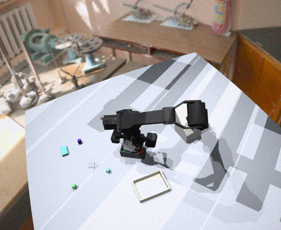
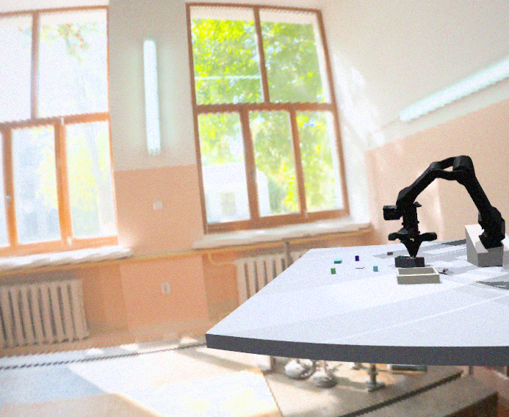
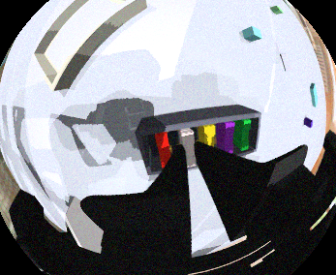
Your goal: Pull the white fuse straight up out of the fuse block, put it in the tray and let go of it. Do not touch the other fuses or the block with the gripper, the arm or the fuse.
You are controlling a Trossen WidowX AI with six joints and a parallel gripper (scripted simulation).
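My gripper tip is 180 mm to the right of the cream tray, 40 mm short of it and 40 mm above it. Also, from my gripper tip: teal cube: 150 mm ahead, 30 mm below, 10 mm to the left; white fuse: 10 mm below; purple cube: 230 mm to the right, 200 mm ahead, 30 mm below.
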